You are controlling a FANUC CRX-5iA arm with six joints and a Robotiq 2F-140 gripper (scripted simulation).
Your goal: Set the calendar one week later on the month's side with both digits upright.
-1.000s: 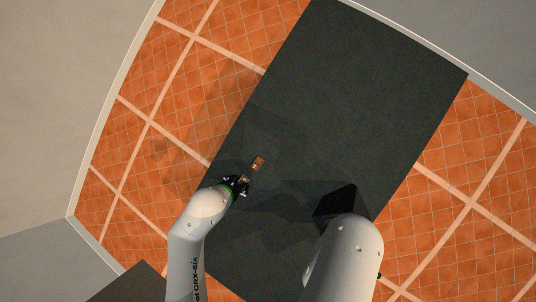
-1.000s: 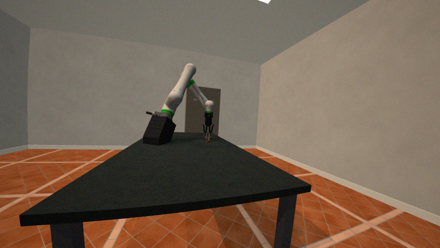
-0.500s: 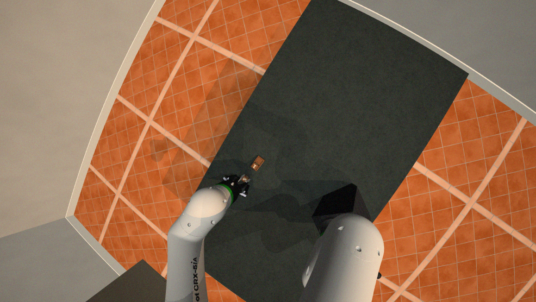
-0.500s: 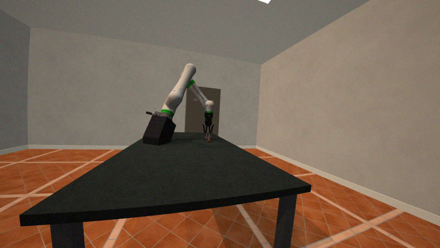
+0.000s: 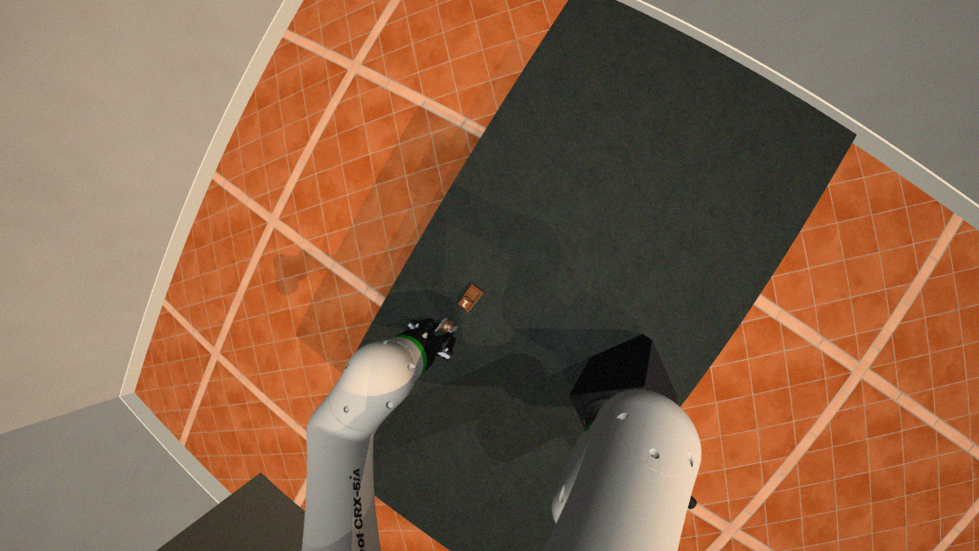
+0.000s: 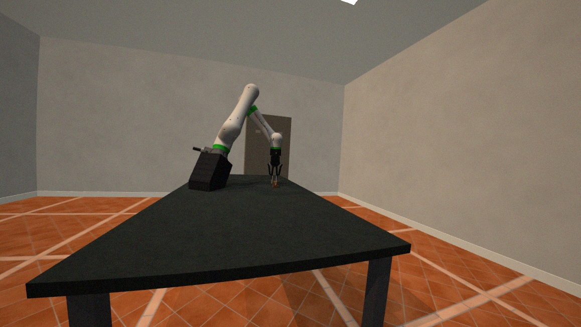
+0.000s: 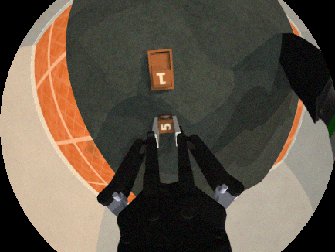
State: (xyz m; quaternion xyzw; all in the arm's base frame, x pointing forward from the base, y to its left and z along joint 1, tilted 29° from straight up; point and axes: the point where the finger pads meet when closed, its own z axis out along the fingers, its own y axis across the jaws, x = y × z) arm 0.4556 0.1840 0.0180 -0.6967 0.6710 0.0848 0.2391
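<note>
Now: the brown cube 3 cm below my hand. Also, from my hand: brown tray (11 cm to the right, 4 cm below, 1 cm ahead).
</note>
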